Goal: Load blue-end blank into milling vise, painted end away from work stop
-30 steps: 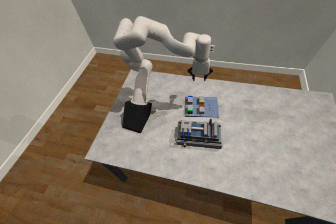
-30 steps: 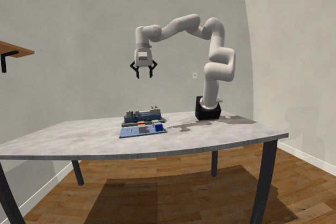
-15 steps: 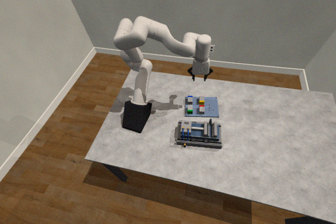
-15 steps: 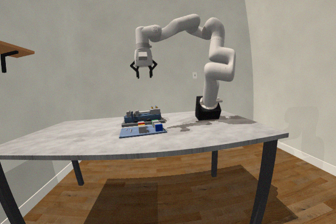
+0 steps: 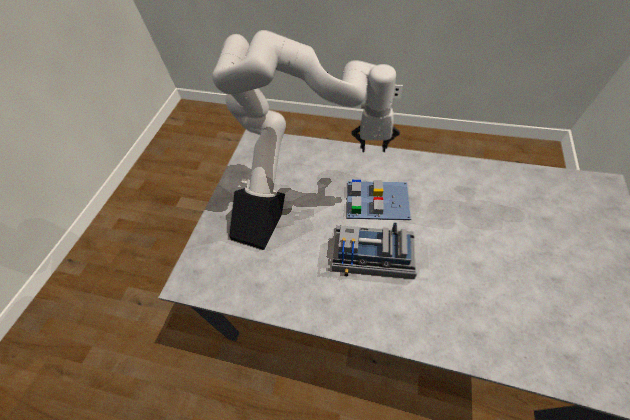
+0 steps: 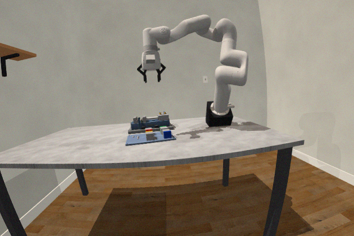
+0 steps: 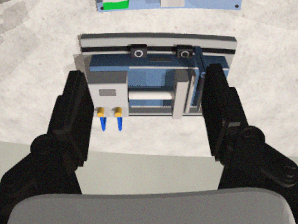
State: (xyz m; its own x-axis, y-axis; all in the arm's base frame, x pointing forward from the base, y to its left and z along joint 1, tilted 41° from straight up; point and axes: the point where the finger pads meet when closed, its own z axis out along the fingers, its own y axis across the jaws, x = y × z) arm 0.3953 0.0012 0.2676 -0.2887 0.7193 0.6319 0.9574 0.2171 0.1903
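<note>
My gripper is now 29 cm above the blue-ended blank, 6 cm past it and 3 cm to the right of it. Round my hand: green-ended blank: 29 cm below, 6 cm to the right, 3 cm behind; yellow-ended blank: 29 cm below, 6 cm to the left, 3 cm ahead; red-ended blank: 29 cm below, 5 cm ahead, 3 cm to the right.
</note>
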